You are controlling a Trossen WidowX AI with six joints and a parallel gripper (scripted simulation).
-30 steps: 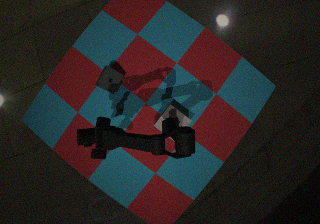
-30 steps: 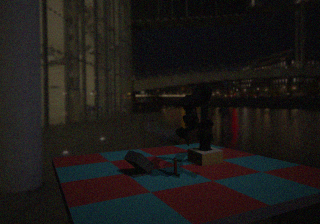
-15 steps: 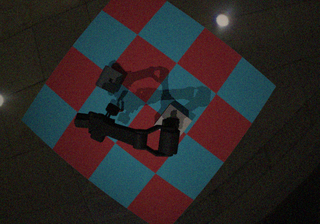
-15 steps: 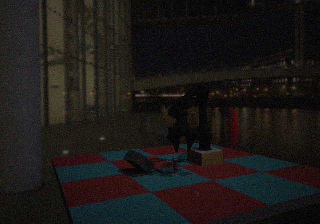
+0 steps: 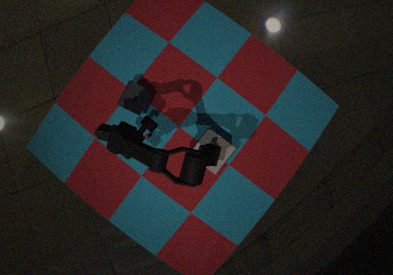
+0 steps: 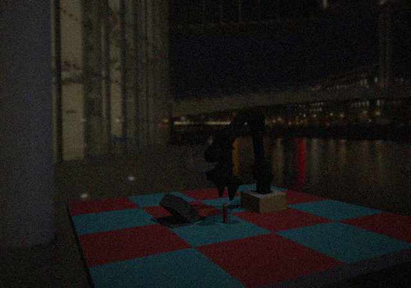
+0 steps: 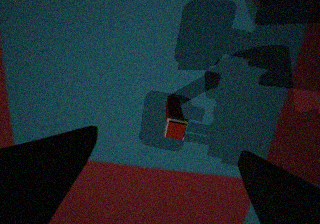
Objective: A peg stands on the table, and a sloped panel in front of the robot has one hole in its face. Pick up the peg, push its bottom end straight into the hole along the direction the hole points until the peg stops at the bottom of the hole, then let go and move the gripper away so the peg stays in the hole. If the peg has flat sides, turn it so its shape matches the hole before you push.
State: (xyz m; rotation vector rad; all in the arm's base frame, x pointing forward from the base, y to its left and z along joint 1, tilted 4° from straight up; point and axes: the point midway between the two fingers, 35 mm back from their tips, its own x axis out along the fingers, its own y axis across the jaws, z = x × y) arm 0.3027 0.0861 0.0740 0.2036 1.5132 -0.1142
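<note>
Now: gripper tip 40 mm above the red peg. Also, from my gripper tip: grey sloped panel 150 mm ahead, 130 mm to the right, 40 mm below.
</note>
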